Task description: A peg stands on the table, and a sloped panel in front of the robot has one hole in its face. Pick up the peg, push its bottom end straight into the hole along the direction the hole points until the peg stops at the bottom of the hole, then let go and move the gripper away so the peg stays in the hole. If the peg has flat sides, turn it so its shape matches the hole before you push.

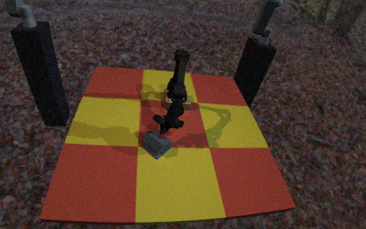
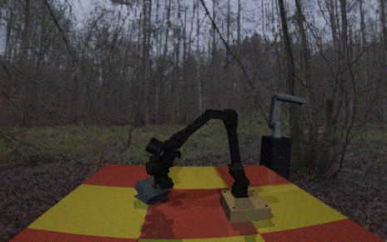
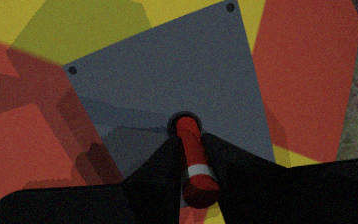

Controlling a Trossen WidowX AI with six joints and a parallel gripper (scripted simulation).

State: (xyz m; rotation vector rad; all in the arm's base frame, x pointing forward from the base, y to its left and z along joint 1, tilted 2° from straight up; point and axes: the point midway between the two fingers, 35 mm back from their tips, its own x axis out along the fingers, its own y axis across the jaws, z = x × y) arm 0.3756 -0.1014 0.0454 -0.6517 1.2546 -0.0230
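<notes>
The grey sloped panel is 20 mm ahead of my gripper tip, 20 mm to the right of it and 40 mm below it. Also, from my gripper tip: red round peg 10 mm behind, 10 mm to the left, 10 mm above.
</notes>
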